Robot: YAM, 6 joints.
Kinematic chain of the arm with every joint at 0, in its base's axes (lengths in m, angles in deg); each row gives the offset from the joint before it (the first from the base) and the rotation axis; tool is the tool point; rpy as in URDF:
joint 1: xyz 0 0 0.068 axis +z
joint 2: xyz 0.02 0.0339 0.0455 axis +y
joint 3: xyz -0.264 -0.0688 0 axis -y
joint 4: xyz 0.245 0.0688 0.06 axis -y
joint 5: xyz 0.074 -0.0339 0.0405 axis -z
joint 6: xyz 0.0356 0 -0.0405 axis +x
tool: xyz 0 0 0 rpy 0 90 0
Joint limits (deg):
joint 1: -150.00..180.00
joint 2: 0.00..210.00
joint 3: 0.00..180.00
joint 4: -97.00..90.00
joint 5: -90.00..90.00
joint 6: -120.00..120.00
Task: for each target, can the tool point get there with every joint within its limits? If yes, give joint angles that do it. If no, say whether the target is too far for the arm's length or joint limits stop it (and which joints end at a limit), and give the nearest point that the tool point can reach.
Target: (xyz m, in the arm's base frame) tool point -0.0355 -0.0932 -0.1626
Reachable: yes | joints -116.23 176.43 51.14 -22.41 -15.25 -63.88
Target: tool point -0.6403 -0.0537 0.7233
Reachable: no: too far | nearest point -0.4658 -0.0067 0.5518 | short by 0.249 m
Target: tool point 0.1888 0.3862 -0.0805
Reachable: yes | joints 64.88 162.02 105.86 -48.49 11.35 34.99
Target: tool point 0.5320 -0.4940 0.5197
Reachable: no: too far | nearest point 0.4122 -0.3827 0.4256 | short by 0.189 m
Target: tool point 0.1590 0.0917 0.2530
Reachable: yes | joints 21.65 62.94 48.62 -58.14 -48.21 -18.21
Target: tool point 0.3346 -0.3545 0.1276
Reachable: yes | joints -46.58 127.92 82.30 11.76 1.04 21.14
